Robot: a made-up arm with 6 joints.
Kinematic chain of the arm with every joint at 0, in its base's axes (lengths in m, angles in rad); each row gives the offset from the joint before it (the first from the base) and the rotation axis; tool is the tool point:
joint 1: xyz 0 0 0.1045 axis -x
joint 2: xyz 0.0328 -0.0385 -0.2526 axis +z
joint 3: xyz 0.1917 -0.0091 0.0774 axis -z
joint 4: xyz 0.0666 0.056 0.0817 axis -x
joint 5: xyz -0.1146 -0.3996 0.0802 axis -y
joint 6: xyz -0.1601 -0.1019 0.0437 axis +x
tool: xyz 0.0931 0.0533 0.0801
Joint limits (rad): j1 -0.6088..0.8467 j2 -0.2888..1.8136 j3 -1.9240..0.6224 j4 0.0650..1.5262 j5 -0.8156..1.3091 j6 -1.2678..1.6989
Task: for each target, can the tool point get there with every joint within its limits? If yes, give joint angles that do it. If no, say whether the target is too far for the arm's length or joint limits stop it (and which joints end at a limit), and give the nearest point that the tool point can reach.
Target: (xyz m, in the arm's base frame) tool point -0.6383 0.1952 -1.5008
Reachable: no: too far | nearest point -0.1778 0.4308 -0.4092 | short by 1.208 m
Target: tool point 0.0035 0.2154 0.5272
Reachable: yes | joints 0.2643 0.9538 -0.6024 1.3117 -0.6501 0.7358
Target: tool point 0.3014 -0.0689 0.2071
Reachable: yes | joints -0.1667 1.6080 0.2645 0.3051 0.6623 -0.7918
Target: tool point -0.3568 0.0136 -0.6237
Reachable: no: joint limits stop it (at a limit: joint 1, joint 2, joint 3, joint 4, joint 5, joint 6) | nearest point -0.1340 0.2866 -0.2908 | short by 0.485 m
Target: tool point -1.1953 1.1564 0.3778
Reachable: no: too far | nearest point -0.2697 0.5943 0.2450 | short by 1.091 m
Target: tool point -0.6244 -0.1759 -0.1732
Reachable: no: joint limits stop it (at a limit: joint 1, joint 2, joint 3, joint 4, joint 5) | nearest point -0.2956 -0.2361 -0.0793 | short by 0.347 m
